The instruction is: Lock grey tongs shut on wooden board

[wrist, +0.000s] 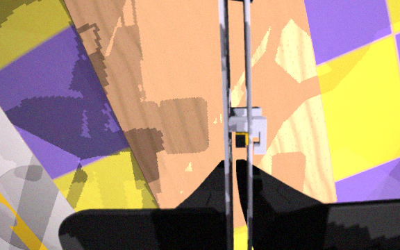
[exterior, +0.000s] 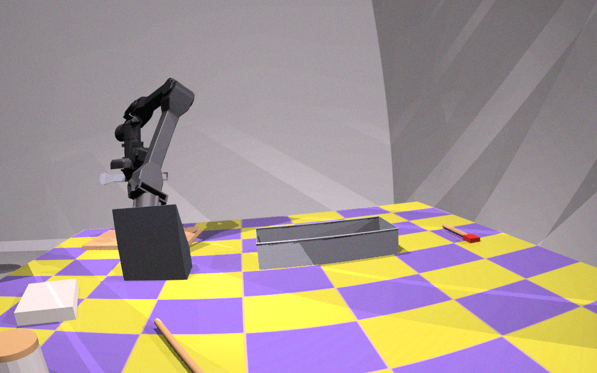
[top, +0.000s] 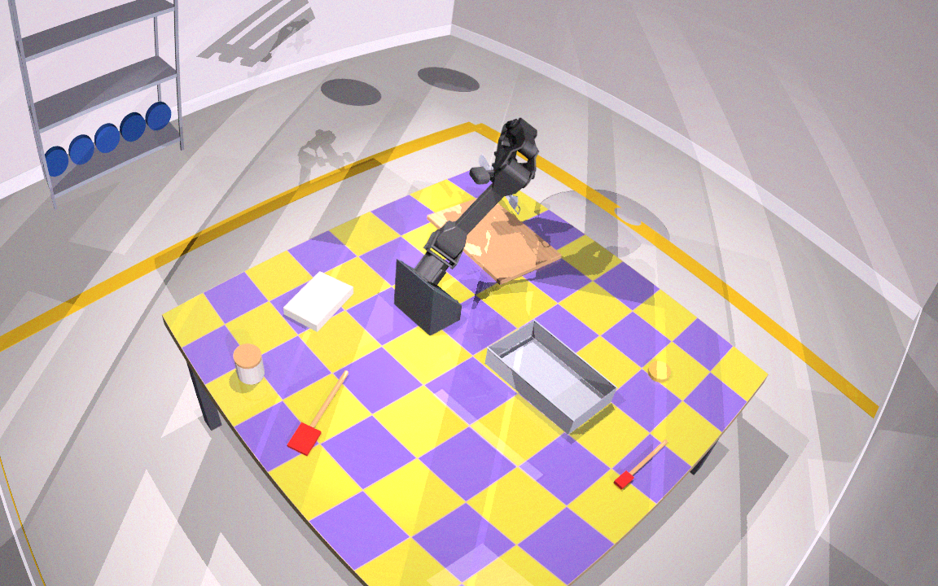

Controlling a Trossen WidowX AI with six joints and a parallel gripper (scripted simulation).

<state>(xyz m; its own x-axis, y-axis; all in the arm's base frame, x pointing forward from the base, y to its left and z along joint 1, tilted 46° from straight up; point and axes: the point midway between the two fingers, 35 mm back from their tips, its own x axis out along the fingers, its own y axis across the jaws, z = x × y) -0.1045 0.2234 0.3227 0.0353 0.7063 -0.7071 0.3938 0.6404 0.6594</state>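
Now: gripper tip 15 cm above the wooden board. Round my gripper tip: white block (59 cm to the right, 14 cm below, 10 cm behind); capped jar (89 cm to the right, 12 cm below, 1 cm behind); roasting tin (49 cm ahead, 32 cm to the right, 13 cm below).
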